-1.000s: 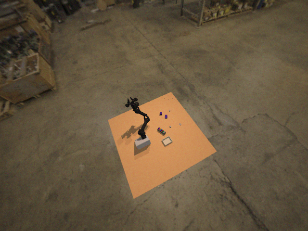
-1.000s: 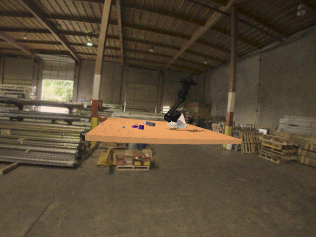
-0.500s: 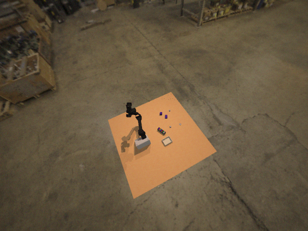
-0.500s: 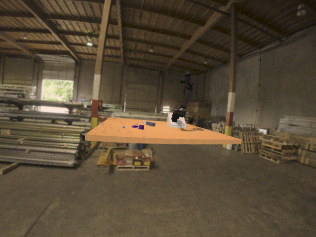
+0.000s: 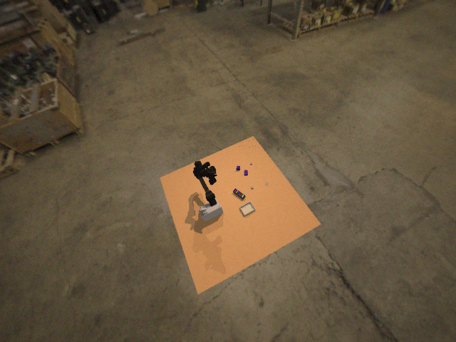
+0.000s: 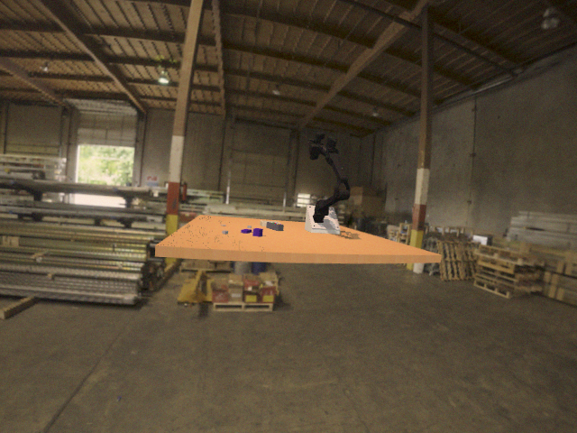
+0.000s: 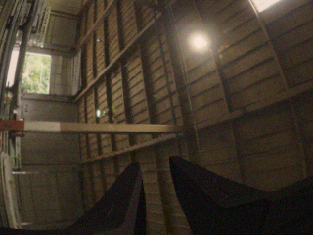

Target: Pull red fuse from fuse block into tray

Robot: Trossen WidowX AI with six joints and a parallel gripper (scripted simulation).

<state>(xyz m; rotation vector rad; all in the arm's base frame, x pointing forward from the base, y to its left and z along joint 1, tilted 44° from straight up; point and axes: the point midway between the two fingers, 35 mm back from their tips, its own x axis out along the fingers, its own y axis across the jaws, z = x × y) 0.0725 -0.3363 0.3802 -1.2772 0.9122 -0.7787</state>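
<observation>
Now: the red fuse 180 mm ahead of my gripper tip, 20 mm to the right of it and 580 mm below it. Round my gripper tip: tray (170 mm ahead, 190 mm to the right, 600 mm below).
</observation>
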